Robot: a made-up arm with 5 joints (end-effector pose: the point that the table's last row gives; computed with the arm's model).
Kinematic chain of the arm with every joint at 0, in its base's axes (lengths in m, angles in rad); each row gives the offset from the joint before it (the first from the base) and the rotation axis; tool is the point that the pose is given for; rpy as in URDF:
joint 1: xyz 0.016 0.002 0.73 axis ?
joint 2: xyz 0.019 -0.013 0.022 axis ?
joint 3: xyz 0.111 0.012 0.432 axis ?
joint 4: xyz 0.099 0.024 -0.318 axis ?
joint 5: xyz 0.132 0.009 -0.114 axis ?
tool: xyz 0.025 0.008 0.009 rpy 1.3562 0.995 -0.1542
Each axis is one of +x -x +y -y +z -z.
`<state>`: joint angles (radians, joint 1 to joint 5).
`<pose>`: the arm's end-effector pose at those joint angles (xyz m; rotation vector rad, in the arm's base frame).
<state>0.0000 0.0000 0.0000 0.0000 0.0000</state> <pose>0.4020 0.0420 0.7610 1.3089 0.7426 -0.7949</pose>
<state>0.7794 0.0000 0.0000 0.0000 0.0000</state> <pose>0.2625 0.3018 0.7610 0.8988 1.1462 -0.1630</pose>
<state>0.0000 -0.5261 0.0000 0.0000 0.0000</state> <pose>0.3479 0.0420 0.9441 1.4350 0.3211 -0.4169</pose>
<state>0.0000 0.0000 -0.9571 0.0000 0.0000</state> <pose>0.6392 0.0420 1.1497 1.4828 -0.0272 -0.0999</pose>
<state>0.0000 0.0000 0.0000 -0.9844 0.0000</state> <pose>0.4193 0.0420 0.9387 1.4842 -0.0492 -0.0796</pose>
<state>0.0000 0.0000 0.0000 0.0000 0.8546</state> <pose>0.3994 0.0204 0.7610 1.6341 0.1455 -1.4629</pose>
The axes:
joint 1: +z
joint 2: +y
joint 3: +y
joint 4: +y
joint 5: -z

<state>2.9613 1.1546 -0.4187 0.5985 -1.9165</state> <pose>-0.2335 -0.0062 0.3856 2.5108 -0.9487 -0.3713</pose>
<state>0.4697 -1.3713 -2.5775 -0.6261 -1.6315</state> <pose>-0.7242 -0.3104 0.9878 -0.1640 -3.0743 -0.0998</pose>
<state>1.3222 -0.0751 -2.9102 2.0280 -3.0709</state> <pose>0.0393 0.1985 1.5473 -1.8502 -0.2040 1.9779</pose>
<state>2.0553 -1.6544 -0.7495 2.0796 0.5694</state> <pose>0.0391 -0.0961 1.0791 0.7277 1.4893 0.5936</pose>
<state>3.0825 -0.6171 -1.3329 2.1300 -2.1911</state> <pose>-0.1951 -0.0333 1.2551 1.8035 -0.0816 -1.4206</pose>
